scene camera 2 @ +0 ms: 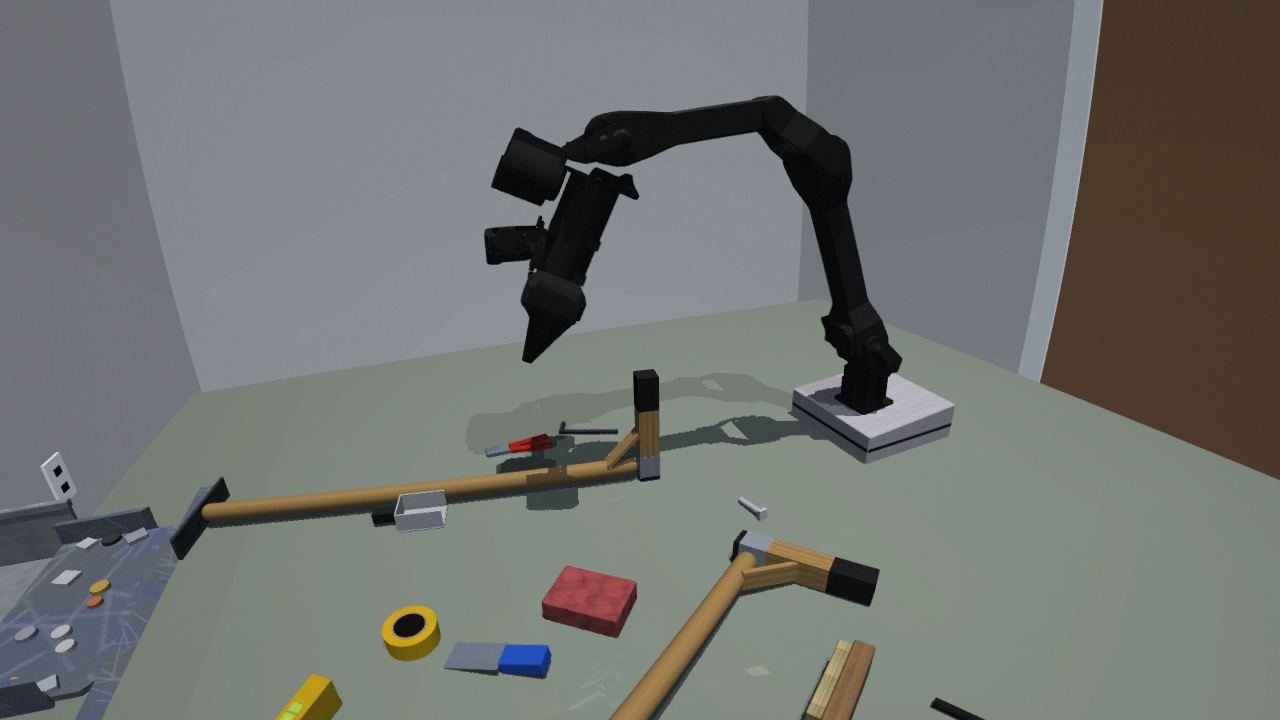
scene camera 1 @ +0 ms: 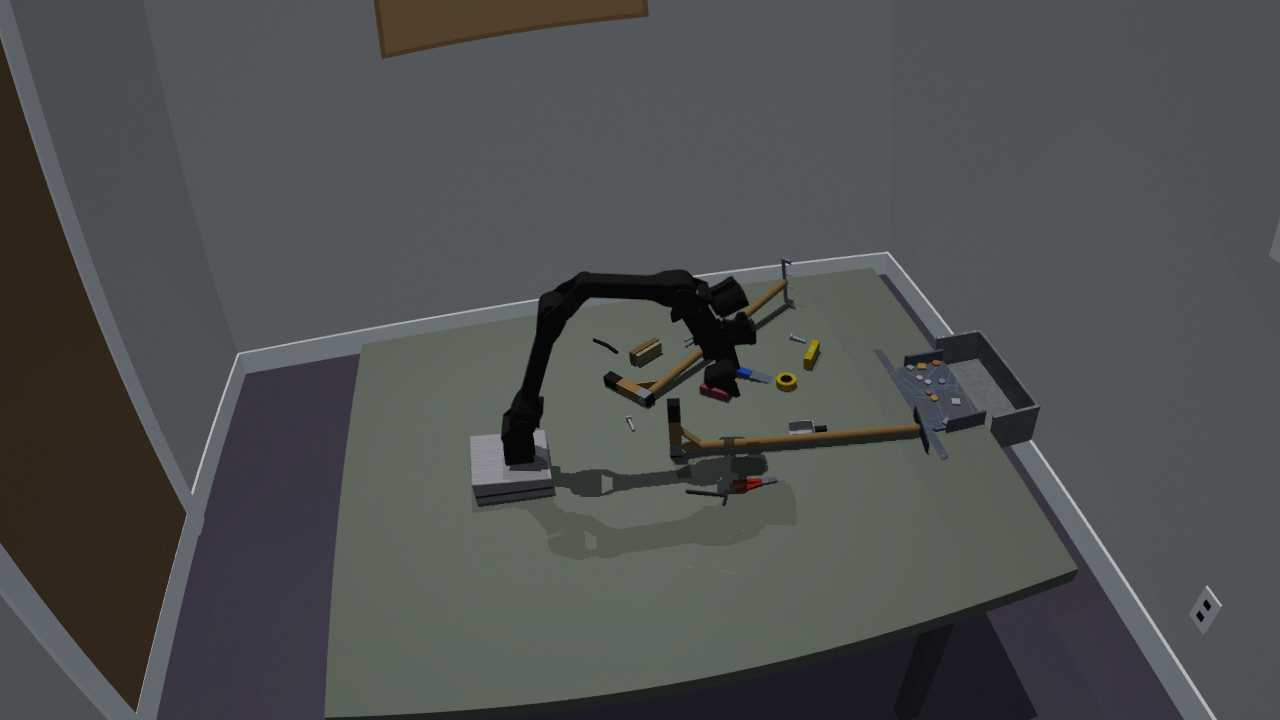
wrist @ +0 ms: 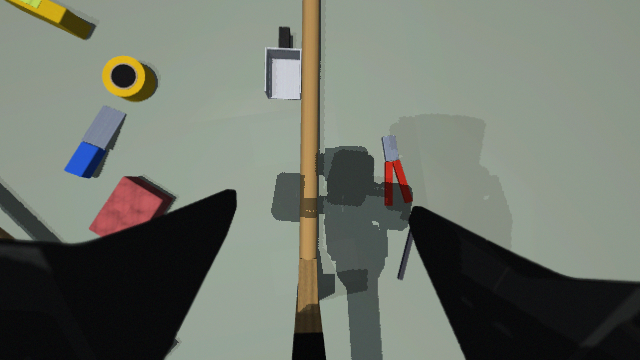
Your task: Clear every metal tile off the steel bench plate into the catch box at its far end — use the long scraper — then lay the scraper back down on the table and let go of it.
Labels:
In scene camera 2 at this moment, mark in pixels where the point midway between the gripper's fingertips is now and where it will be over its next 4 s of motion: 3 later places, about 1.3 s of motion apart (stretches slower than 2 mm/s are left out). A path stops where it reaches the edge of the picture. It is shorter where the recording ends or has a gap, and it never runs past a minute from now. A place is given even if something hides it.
My gripper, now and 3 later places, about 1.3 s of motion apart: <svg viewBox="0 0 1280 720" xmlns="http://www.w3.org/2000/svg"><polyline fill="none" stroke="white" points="528,348 606,326 665,347 643,394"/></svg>

